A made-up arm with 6 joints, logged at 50 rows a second.
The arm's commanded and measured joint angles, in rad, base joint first. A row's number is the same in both.
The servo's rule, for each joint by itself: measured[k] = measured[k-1] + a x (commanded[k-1-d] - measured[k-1]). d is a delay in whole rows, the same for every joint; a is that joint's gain. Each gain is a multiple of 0.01, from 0.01 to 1. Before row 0 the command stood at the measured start. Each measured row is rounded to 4 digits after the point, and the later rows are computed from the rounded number. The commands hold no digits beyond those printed.
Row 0, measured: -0.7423 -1.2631 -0.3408 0.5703 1.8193 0.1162
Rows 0 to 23, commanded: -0.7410 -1.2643 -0.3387 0.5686 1.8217 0.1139; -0.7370 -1.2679 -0.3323 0.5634 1.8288 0.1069; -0.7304 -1.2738 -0.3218 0.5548 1.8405 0.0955; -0.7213 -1.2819 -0.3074 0.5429 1.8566 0.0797; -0.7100 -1.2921 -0.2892 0.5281 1.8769 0.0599; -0.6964 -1.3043 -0.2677 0.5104 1.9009 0.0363; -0.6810 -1.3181 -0.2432 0.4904 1.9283 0.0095; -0.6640 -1.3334 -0.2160 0.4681 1.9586 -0.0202; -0.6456 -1.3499 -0.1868 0.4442 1.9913 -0.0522; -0.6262 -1.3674 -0.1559 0.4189 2.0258 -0.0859; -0.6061 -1.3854 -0.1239 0.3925 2.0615 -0.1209; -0.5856 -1.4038 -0.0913 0.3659 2.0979 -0.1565; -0.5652 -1.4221 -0.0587 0.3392 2.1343 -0.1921; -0.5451 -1.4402 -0.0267 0.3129 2.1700 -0.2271; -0.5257 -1.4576 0.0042 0.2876 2.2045 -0.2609; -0.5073 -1.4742 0.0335 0.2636 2.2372 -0.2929; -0.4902 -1.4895 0.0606 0.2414 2.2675 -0.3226; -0.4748 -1.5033 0.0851 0.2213 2.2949 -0.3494; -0.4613 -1.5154 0.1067 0.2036 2.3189 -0.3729; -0.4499 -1.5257 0.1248 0.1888 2.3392 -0.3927; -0.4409 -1.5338 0.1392 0.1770 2.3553 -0.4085; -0.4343 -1.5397 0.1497 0.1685 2.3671 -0.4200; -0.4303 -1.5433 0.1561 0.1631 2.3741 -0.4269; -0.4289 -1.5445 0.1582 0.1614 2.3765 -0.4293
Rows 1 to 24, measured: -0.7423 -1.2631 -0.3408 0.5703 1.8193 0.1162; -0.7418 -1.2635 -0.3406 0.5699 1.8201 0.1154; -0.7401 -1.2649 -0.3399 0.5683 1.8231 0.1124; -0.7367 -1.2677 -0.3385 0.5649 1.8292 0.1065; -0.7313 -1.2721 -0.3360 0.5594 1.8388 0.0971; -0.7238 -1.2783 -0.3323 0.5516 1.8521 0.0841; -0.7142 -1.2864 -0.3271 0.5413 1.8692 0.0674; -0.7026 -1.2962 -0.3204 0.5286 1.8899 0.0471; -0.6891 -1.3077 -0.3120 0.5135 1.9139 0.0235; -0.6739 -1.3208 -0.3020 0.4962 1.9410 -0.0030; -0.6572 -1.3352 -0.2903 0.4769 1.9707 -0.0320; -0.6393 -1.3508 -0.2770 0.4558 2.0025 -0.0631; -0.6205 -1.3672 -0.2621 0.4333 2.0359 -0.0958; -0.6011 -1.3842 -0.2458 0.4098 2.0703 -0.1295; -0.5815 -1.4016 -0.2283 0.3856 2.1052 -0.1637; -0.5620 -1.4190 -0.2097 0.3611 2.1400 -0.1977; -0.5429 -1.4361 -0.1902 0.3367 2.1740 -0.2310; -0.5245 -1.4527 -0.1701 0.3129 2.2067 -0.2631; -0.5071 -1.4684 -0.1497 0.2900 2.2376 -0.2933; -0.4911 -1.4830 -0.1292 0.2684 2.2661 -0.3212; -0.4767 -1.4962 -0.1089 0.2485 2.2917 -0.3462; -0.4642 -1.5079 -0.0891 0.2306 2.3140 -0.3680; -0.4537 -1.5178 -0.0700 0.2151 2.3326 -0.3862; -0.4455 -1.5257 -0.0519 0.2021 2.3471 -0.4004
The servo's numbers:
d 1
a 0.35 0.31 0.08 0.25 0.35 0.35

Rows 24 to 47, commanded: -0.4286 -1.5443 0.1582 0.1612 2.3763 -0.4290; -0.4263 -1.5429 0.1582 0.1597 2.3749 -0.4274; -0.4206 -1.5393 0.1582 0.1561 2.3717 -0.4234; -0.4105 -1.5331 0.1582 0.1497 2.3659 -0.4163; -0.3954 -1.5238 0.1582 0.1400 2.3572 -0.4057; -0.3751 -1.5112 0.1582 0.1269 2.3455 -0.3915; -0.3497 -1.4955 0.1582 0.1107 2.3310 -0.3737; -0.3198 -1.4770 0.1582 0.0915 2.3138 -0.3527; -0.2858 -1.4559 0.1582 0.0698 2.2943 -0.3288; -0.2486 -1.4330 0.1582 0.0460 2.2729 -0.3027; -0.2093 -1.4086 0.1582 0.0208 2.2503 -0.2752; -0.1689 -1.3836 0.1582 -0.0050 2.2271 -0.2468; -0.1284 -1.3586 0.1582 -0.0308 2.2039 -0.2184; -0.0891 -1.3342 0.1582 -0.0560 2.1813 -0.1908; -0.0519 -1.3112 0.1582 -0.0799 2.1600 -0.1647; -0.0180 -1.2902 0.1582 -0.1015 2.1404 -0.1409; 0.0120 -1.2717 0.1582 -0.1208 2.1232 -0.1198; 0.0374 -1.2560 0.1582 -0.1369 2.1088 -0.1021; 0.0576 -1.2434 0.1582 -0.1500 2.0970 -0.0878; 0.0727 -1.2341 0.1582 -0.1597 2.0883 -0.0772; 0.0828 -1.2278 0.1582 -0.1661 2.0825 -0.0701; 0.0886 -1.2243 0.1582 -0.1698 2.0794 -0.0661; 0.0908 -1.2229 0.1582 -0.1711 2.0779 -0.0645; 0.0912 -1.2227 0.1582 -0.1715 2.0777 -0.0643
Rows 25 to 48, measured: -0.4397 -1.5315 -0.0351 0.1919 2.3574 -0.4105; -0.4358 -1.5355 -0.0196 0.1842 2.3640 -0.4170; -0.4325 -1.5378 -0.0054 0.1781 2.3678 -0.4206; -0.4283 -1.5383 0.0077 0.1726 2.3692 -0.4216; -0.4221 -1.5367 0.0197 0.1669 2.3680 -0.4197; -0.4128 -1.5327 0.0308 0.1602 2.3642 -0.4148; -0.3996 -1.5260 0.0410 0.1519 2.3577 -0.4066; -0.3821 -1.5165 0.0504 0.1416 2.3484 -0.3951; -0.3603 -1.5043 0.0590 0.1291 2.3363 -0.3803; -0.3342 -1.4893 0.0669 0.1143 2.3216 -0.3623; -0.3042 -1.4718 0.0742 0.0972 2.3046 -0.3414; -0.2710 -1.4522 0.0809 0.0781 2.2856 -0.3182; -0.2353 -1.4309 0.0871 0.0573 2.2651 -0.2932; -0.1979 -1.4085 0.0928 0.0353 2.2437 -0.2670; -0.1598 -1.3855 0.0980 0.0125 2.2219 -0.2403; -0.1220 -1.3625 0.1028 -0.0106 2.2002 -0.2138; -0.0856 -1.3401 0.1072 -0.0333 2.1793 -0.1883; -0.0514 -1.3189 0.1113 -0.0552 2.1597 -0.1643; -0.0203 -1.2994 0.1151 -0.0756 2.1419 -0.1425; 0.0070 -1.2820 0.1185 -0.0942 2.1262 -0.1234; 0.0300 -1.2672 0.1217 -0.1106 2.1129 -0.1072; 0.0485 -1.2550 0.1246 -0.1245 2.1023 -0.0942; 0.0625 -1.2455 0.1273 -0.1358 2.0943 -0.0844; 0.0724 -1.2385 0.1298 -0.1446 2.0886 -0.0774
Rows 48 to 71, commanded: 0.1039 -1.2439 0.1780 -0.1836 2.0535 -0.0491; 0.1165 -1.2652 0.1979 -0.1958 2.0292 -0.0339; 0.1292 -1.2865 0.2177 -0.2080 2.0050 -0.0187; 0.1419 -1.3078 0.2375 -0.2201 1.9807 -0.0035; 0.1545 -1.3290 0.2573 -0.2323 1.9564 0.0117; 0.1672 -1.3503 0.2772 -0.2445 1.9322 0.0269; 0.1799 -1.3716 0.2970 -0.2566 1.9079 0.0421; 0.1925 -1.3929 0.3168 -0.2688 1.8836 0.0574; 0.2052 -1.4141 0.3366 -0.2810 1.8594 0.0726; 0.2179 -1.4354 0.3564 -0.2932 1.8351 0.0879; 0.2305 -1.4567 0.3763 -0.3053 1.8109 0.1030; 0.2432 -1.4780 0.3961 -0.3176 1.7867 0.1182; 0.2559 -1.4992 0.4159 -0.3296 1.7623 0.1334; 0.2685 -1.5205 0.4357 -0.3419 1.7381 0.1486; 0.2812 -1.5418 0.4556 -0.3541 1.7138 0.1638; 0.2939 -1.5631 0.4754 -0.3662 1.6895 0.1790; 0.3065 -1.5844 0.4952 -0.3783 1.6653 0.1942; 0.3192 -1.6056 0.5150 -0.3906 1.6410 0.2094; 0.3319 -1.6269 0.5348 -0.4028 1.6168 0.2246; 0.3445 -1.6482 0.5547 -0.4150 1.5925 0.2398; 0.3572 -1.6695 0.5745 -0.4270 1.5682 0.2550; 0.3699 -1.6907 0.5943 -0.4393 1.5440 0.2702; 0.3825 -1.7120 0.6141 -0.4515 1.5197 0.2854; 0.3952 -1.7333 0.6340 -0.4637 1.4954 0.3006
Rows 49 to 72, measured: 0.0790 -1.2336 0.1321 -0.1513 2.0848 -0.0728; 0.0877 -1.2368 0.1358 -0.1594 2.0738 -0.0645; 0.0978 -1.2456 0.1408 -0.1685 2.0582 -0.0538; 0.1088 -1.2583 0.1470 -0.1784 2.0396 -0.0415; 0.1204 -1.2736 0.1542 -0.1888 2.0190 -0.0282; 0.1323 -1.2908 0.1624 -0.1997 1.9971 -0.0142; 0.1445 -1.3092 0.1716 -0.2109 1.9744 0.0002; 0.1569 -1.3285 0.1816 -0.2223 1.9511 0.0149; 0.1694 -1.3485 0.1924 -0.2339 1.9275 0.0298; 0.1819 -1.3688 0.2039 -0.2457 1.9037 0.0448; 0.1945 -1.3894 0.2161 -0.2576 1.8797 0.0599; 0.2071 -1.4103 0.2289 -0.2695 1.8556 0.0750; 0.2197 -1.4313 0.2423 -0.2815 1.8315 0.0901; 0.2324 -1.4523 0.2562 -0.2935 1.8073 0.1053; 0.2450 -1.4734 0.2706 -0.3056 1.7831 0.1205; 0.2577 -1.4946 0.2854 -0.3177 1.7588 0.1357; 0.2704 -1.5158 0.3006 -0.3298 1.7345 0.1509; 0.2830 -1.5371 0.3162 -0.3419 1.7103 0.1661; 0.2957 -1.5583 0.3321 -0.3541 1.6860 0.1813; 0.3084 -1.5796 0.3483 -0.3663 1.6618 0.1965; 0.3210 -1.6009 0.3648 -0.3785 1.6375 0.2117; 0.3337 -1.6222 0.3816 -0.3906 1.6132 0.2269; 0.3464 -1.6434 0.3986 -0.4028 1.5890 0.2421; 0.3590 -1.6647 0.4158 -0.4150 1.5647 0.2573
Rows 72 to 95, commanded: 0.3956 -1.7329 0.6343 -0.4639 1.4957 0.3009; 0.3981 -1.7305 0.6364 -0.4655 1.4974 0.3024; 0.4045 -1.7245 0.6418 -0.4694 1.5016 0.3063; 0.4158 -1.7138 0.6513 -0.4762 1.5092 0.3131; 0.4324 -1.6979 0.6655 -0.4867 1.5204 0.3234; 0.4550 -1.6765 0.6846 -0.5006 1.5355 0.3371; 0.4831 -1.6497 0.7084 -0.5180 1.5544 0.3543; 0.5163 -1.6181 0.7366 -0.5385 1.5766 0.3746; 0.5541 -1.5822 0.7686 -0.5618 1.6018 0.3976; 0.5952 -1.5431 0.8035 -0.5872 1.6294 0.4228; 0.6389 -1.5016 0.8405 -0.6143 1.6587 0.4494; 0.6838 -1.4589 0.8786 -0.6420 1.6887 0.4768; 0.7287 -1.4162 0.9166 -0.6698 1.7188 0.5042; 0.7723 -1.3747 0.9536 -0.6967 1.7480 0.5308; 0.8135 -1.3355 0.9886 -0.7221 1.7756 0.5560; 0.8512 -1.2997 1.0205 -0.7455 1.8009 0.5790; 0.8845 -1.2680 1.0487 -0.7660 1.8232 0.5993; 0.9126 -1.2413 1.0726 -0.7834 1.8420 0.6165; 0.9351 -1.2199 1.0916 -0.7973 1.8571 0.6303; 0.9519 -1.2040 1.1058 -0.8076 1.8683 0.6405; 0.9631 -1.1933 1.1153 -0.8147 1.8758 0.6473; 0.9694 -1.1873 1.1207 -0.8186 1.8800 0.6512; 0.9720 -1.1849 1.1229 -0.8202 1.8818 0.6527; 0.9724 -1.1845 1.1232 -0.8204 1.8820 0.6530
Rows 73 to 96, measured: 0.3717 -1.6860 0.4333 -0.4272 1.5404 0.2725; 0.3801 -1.7005 0.4494 -0.4364 1.5248 0.2824; 0.3864 -1.7098 0.4644 -0.4437 1.5152 0.2894; 0.3927 -1.7144 0.4786 -0.4501 1.5104 0.2953; 0.4008 -1.7142 0.4924 -0.4566 1.5100 0.3015; 0.4119 -1.7091 0.5062 -0.4641 1.5136 0.3092; 0.4270 -1.6990 0.5205 -0.4732 1.5213 0.3190; 0.4466 -1.6837 0.5355 -0.4844 1.5329 0.3314; 0.4710 -1.6634 0.5516 -0.4979 1.5482 0.3465; 0.5001 -1.6382 0.5690 -0.5139 1.5670 0.3644; 0.5334 -1.6087 0.5878 -0.5322 1.5888 0.3848; 0.5703 -1.5755 0.6080 -0.5527 1.6133 0.4074; 0.6100 -1.5394 0.6296 -0.5750 1.6397 0.4317; 0.6515 -1.5012 0.6526 -0.5987 1.6674 0.4571; 0.6938 -1.4620 0.6767 -0.6232 1.6956 0.4829; 0.7357 -1.4228 0.7017 -0.6479 1.7236 0.5085; 0.7761 -1.3846 0.7272 -0.6723 1.7507 0.5332; 0.8140 -1.3485 0.7529 -0.6957 1.7761 0.5563; 0.8485 -1.3153 0.7785 -0.7176 1.7992 0.5774; 0.8788 -1.2857 0.8035 -0.7375 1.8195 0.5959; 0.9044 -1.2604 0.8277 -0.7550 1.8366 0.6115; 0.9249 -1.2396 0.8507 -0.7699 1.8503 0.6240; 0.9405 -1.2234 0.8723 -0.7821 1.8607 0.6335; 0.9515 -1.2115 0.8923 -0.7916 1.8681 0.6402
